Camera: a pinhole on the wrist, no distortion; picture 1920 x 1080 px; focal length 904.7 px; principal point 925.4 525.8 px. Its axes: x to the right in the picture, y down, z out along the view. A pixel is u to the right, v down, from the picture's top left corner.
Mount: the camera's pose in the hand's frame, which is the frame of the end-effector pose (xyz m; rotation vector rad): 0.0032 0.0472 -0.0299 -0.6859 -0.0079 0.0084
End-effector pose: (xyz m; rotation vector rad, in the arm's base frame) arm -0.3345 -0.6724 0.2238 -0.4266 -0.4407 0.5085
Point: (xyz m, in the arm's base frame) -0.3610 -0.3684 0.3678
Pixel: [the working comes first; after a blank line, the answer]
In the camera's frame: 0.1864 -0.0538 0.2721

1545 347
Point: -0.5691 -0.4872 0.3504
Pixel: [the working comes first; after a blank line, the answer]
In the camera's frame: -0.0467 -0.0955 0.3125

790 249
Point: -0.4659 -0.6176 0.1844
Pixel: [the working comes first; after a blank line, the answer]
In the camera's frame: -0.0870 0.0002 0.1017

151 528
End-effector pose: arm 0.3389 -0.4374 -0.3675 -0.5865 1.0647 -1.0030
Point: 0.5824 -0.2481 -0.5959
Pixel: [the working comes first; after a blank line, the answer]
In the camera's frame: -0.0350 0.1501 0.3159

825 956
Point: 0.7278 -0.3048 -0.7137
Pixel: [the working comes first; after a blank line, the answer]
In the camera's frame: 0.0881 0.1898 0.4625

1098 897
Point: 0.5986 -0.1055 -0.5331
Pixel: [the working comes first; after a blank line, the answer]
In the camera's frame: -0.1867 0.1467 0.3547

449 900
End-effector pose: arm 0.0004 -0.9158 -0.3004 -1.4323 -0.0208 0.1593
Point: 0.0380 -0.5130 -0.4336
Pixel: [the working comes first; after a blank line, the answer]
In the camera's frame: 0.0972 -0.1534 0.3953

1148 175
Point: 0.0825 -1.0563 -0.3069
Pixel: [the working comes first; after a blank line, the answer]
In the camera's frame: 0.0602 0.0228 -0.1345

behind the camera
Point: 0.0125 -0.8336 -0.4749
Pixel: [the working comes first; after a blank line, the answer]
In the camera's frame: 0.0348 0.0500 0.1506

1134 826
